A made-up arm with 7 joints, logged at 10 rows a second.
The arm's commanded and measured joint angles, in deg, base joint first. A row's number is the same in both.
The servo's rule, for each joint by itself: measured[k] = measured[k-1] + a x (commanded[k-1-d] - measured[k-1]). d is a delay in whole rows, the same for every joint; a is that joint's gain. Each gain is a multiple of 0.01, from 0.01 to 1. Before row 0 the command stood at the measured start. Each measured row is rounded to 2 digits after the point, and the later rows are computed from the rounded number. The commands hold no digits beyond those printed.
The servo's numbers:
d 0
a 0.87 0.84 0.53 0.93 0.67 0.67 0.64
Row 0, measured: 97.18, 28.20, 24.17, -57.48, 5.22, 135.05, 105.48
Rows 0 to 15, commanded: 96.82, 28.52, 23.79, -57.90, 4.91, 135.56, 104.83; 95.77, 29.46, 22.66, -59.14, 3.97, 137.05, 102.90; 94.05, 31.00, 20.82, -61.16, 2.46, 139.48, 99.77; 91.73, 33.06, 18.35, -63.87, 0.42, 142.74, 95.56; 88.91, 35.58, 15.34, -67.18, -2.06, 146.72, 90.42; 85.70, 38.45, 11.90, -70.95, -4.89, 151.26, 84.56; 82.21, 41.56, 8.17, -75.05, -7.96, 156.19, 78.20; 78.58, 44.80, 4.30, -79.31, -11.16, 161.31, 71.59; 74.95, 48.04, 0.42, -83.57, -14.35, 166.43, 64.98; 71.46, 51.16, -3.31, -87.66, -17.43, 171.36, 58.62; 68.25, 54.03, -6.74, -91.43, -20.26, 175.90, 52.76; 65.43, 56.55, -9.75, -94.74, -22.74, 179.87, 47.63; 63.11, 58.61, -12.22, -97.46, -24.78, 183.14, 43.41; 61.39, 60.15, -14.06, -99.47, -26.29, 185.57, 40.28; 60.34, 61.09, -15.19, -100.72, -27.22, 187.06, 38.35; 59.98, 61.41, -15.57, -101.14, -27.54, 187.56, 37.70
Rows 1 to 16, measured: 96.87, 28.47, 23.97, -57.87, 5.01, 135.39, 105.06; 95.91, 29.30, 23.28, -59.05, 4.31, 136.50, 103.68; 94.29, 30.73, 21.98, -61.01, 3.07, 138.50, 101.18; 92.06, 32.69, 20.06, -63.67, 1.29, 141.34, 97.58; 89.32, 35.12, 17.56, -66.93, -0.95, 144.94, 93.00; 86.17, 37.92, 14.56, -70.67, -3.59, 149.17, 87.60; 82.72, 40.98, 11.17, -74.74, -6.52, 153.87, 81.58; 79.12, 44.19, 7.53, -78.99, -9.63, 158.85, 75.19; 75.49, 47.42, 3.76, -83.25, -12.79, 163.93, 68.66; 71.98, 50.56, 0.01, -87.35, -15.90, 168.91, 62.23; 68.73, 53.47, -3.57, -91.14, -18.82, 173.59, 56.17; 65.86, 56.06, -6.85, -94.49, -21.45, 177.80, 50.70; 63.47, 58.20, -9.70, -97.25, -23.68, 181.38, 46.03; 61.66, 59.84, -12.01, -99.31, -25.43, 184.19, 42.35; 60.51, 60.89, -13.70, -100.62, -26.63, 186.11, 39.79; 60.05, 61.33, -14.69, -101.10, -27.24, 187.08, 38.45
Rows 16 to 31, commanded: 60.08, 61.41, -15.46, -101.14, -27.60, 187.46, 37.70; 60.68, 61.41, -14.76, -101.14, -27.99, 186.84, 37.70; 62.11, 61.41, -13.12, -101.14, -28.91, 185.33, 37.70; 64.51, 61.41, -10.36, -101.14, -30.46, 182.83, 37.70; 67.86, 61.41, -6.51, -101.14, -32.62, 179.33, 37.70; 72.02, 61.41, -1.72, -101.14, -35.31, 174.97, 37.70; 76.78, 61.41, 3.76, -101.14, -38.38, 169.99, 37.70; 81.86, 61.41, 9.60, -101.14, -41.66, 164.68, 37.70; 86.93, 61.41, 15.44, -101.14, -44.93, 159.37, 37.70; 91.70, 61.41, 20.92, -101.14, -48.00, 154.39, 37.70; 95.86, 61.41, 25.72, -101.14, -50.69, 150.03, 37.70; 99.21, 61.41, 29.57, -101.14, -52.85, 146.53, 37.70; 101.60, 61.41, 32.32, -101.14, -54.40, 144.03, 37.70; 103.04, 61.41, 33.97, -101.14, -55.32, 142.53, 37.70; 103.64, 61.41, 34.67, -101.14, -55.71, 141.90, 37.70; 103.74, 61.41, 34.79, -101.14, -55.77, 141.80, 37.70
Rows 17 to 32, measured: 60.08, 61.40, -15.10, -101.14, -27.48, 187.33, 37.97; 60.60, 61.41, -14.92, -101.14, -27.82, 187.00, 37.80; 61.91, 61.41, -13.97, -101.14, -28.55, 185.88, 37.74; 64.17, 61.41, -12.06, -101.14, -29.83, 183.84, 37.71; 67.38, 61.41, -9.12, -101.14, -31.70, 180.82, 37.70; 71.42, 61.41, -5.20, -101.14, -34.12, 176.90, 37.70; 76.08, 61.41, -0.45, -101.14, -36.97, 172.27, 37.70; 81.11, 61.41, 4.88, -101.14, -40.11, 167.18, 37.70; 86.17, 61.41, 10.48, -101.14, -43.34, 161.95, 37.70; 90.98, 61.41, 16.01, -101.14, -46.46, 156.88, 37.70; 95.23, 61.41, 21.16, -101.14, -49.29, 152.29, 37.70; 98.69, 61.41, 25.62, -101.14, -51.68, 148.43, 37.70; 101.22, 61.41, 29.17, -101.14, -53.50, 145.48, 37.70; 102.80, 61.41, 31.71, -101.14, -54.72, 143.50, 37.70; 103.53, 61.41, 33.28, -101.14, -55.38, 142.43, 37.70; 103.71, 61.41, 34.08, -101.14, -55.64, 142.01, 37.70
